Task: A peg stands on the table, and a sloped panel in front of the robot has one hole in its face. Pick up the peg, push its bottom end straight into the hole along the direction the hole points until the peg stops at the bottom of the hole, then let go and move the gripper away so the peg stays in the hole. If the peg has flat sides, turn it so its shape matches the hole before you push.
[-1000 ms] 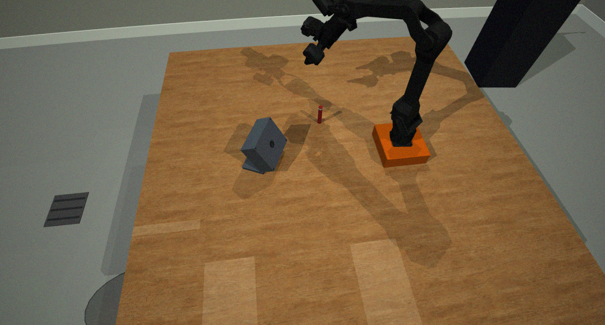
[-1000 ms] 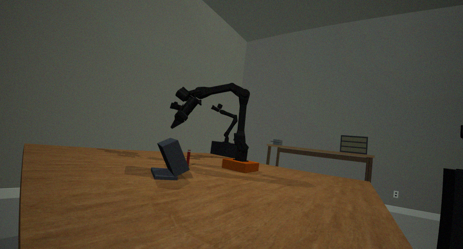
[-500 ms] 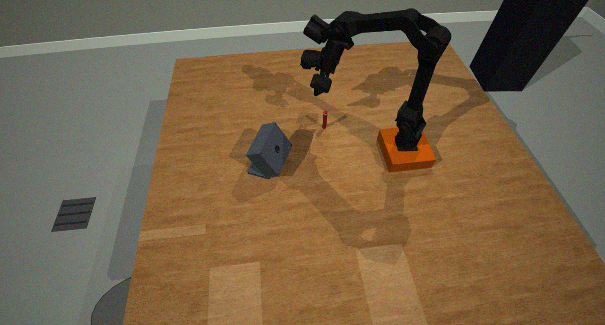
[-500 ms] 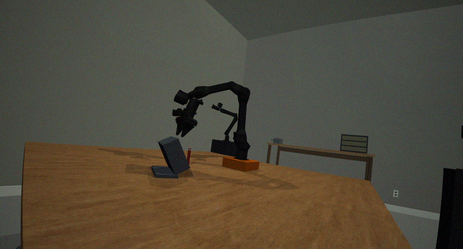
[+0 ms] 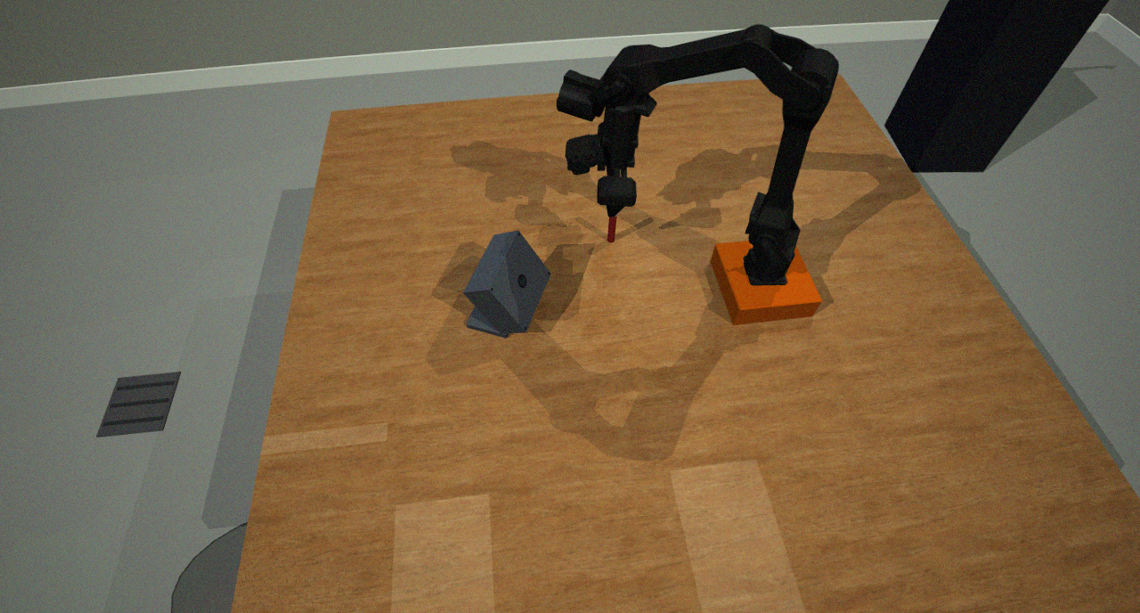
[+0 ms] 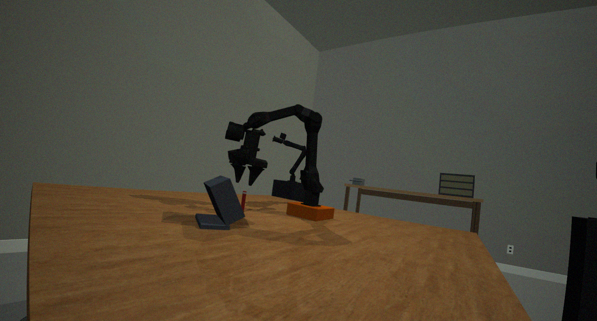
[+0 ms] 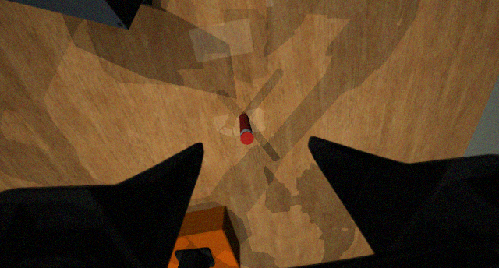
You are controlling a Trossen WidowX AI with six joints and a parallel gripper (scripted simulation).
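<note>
The red peg is 10 mm behind my gripper tip, 10 mm to the left of it and 50 mm below it. Also, from my gripper tip: sloped panel: 180 mm ahead, 160 mm to the left, 30 mm below; then panel foot: 200 mm ahead, 160 mm to the left, 100 mm below.
</note>
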